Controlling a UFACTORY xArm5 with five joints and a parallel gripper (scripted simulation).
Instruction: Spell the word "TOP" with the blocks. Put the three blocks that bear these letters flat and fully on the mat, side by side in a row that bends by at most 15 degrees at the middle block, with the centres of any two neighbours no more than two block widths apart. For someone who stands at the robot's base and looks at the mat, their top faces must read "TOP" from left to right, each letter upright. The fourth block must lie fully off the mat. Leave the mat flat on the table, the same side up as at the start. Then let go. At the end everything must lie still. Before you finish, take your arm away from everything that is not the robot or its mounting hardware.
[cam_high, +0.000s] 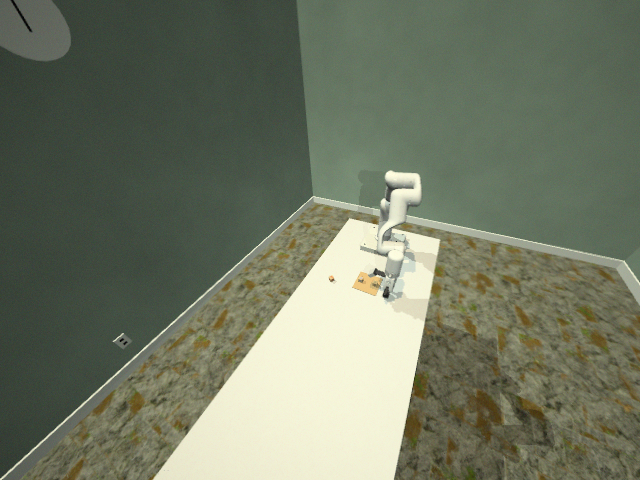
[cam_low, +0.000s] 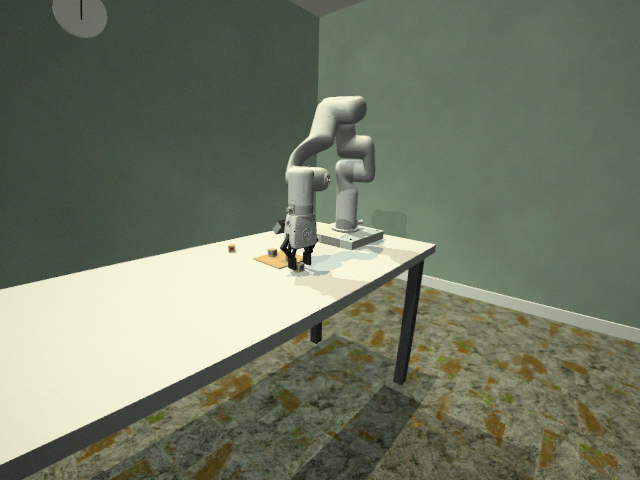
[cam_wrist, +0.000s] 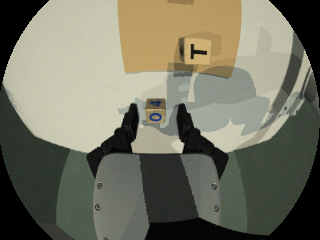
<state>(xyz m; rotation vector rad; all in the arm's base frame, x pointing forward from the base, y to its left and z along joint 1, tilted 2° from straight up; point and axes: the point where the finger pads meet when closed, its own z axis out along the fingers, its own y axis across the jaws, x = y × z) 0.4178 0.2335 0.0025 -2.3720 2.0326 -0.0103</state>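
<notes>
The tan mat is 13 cm to the right of my hand, 3 cm below it and 1 cm behind it.
</notes>
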